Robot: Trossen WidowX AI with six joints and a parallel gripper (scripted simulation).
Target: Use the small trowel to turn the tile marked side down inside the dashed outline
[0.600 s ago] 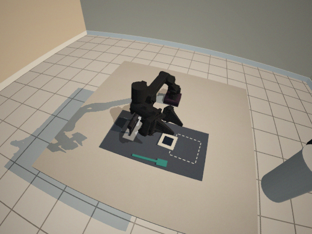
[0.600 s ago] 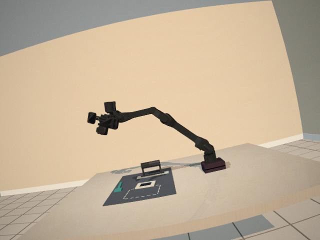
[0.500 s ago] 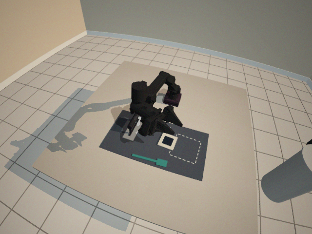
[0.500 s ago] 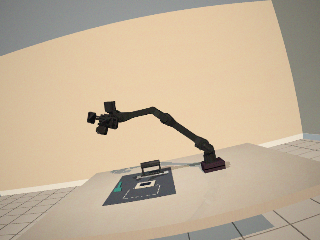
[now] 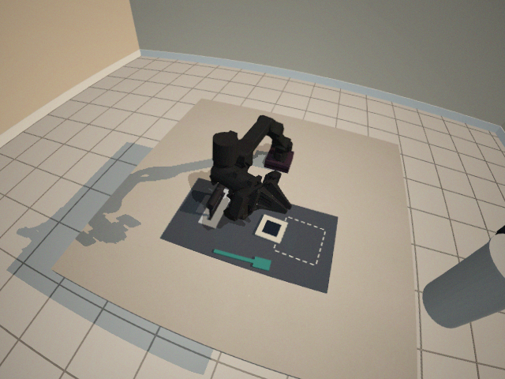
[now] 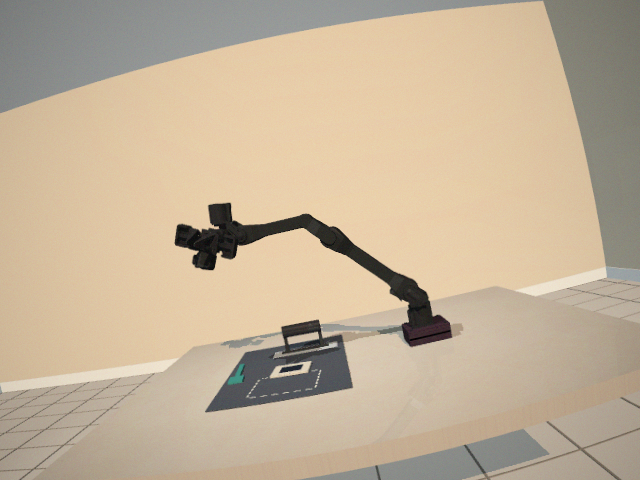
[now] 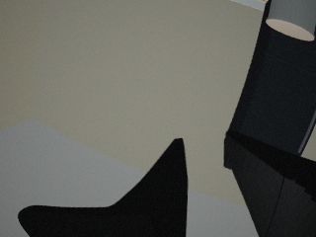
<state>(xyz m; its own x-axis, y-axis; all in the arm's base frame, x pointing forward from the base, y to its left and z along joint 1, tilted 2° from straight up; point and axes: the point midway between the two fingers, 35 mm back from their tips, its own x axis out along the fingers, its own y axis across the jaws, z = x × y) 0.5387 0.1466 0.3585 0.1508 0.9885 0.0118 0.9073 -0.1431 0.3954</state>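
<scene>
My gripper tip is 35 cm above the trowel, 32 cm to the left of it and 20 cm past it. Also, from my gripper tip: tile 38 cm below, 18 cm behind, 7 cm to the right; then green flat tool 38 cm below, 10 cm to the right, 2 cm behind; then dark mat 41 cm below, 15 cm behind, 14 cm to the right.
</scene>
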